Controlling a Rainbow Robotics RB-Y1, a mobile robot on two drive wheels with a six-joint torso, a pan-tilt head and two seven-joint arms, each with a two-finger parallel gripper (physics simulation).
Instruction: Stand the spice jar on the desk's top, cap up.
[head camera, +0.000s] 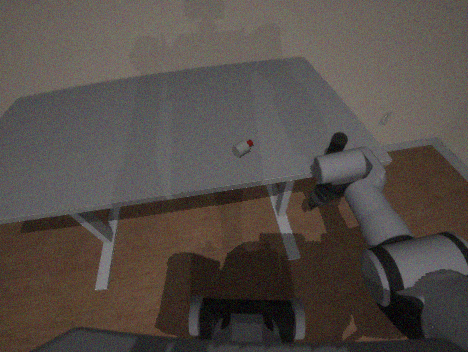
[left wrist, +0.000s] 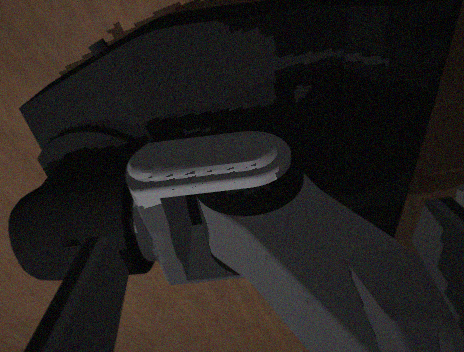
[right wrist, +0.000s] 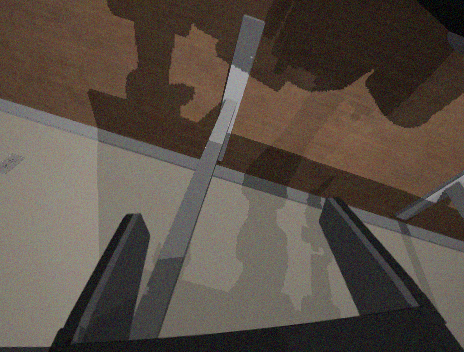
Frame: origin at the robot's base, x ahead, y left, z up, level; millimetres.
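Where they show: left gripper, fingertip midpoint: (left wrist: 268, 237); right gripper, fingertip midpoint: (right wrist: 235, 217).
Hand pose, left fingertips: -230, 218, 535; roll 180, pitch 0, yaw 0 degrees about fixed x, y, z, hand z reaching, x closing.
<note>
Each offset is from my left fingertips to the centre of the thing, as dx, dy, dz. "spot": to the spot under its first point. Level surfaces: height alone.
The spice jar {+605, -204, +435} (head camera: 242, 148), pale with a red cap, lies on its side on the desk's top {dz +416} (head camera: 125, 145) in the head view, cap toward the upper right. It does not show in the wrist views. My right gripper (head camera: 314, 201) (right wrist: 235, 217) is open and empty, at the desk's front edge near its right end in the head view, to the right of the jar and apart from it. My left gripper (left wrist: 268, 237) is open in the left wrist view, with the robot's own body and arm parts behind its fingers; it does not show in the head view.
Desk legs (head camera: 105, 260) (head camera: 286, 235) stand on the wooden floor {dz -535} (head camera: 200, 270). In the right wrist view a desk leg {spot: +880, -460, +67} (right wrist: 192, 205) runs behind the space between the fingers, with the pale wall (right wrist: 55, 215) beyond. My right arm (head camera: 377, 215) reaches in from the lower right.
</note>
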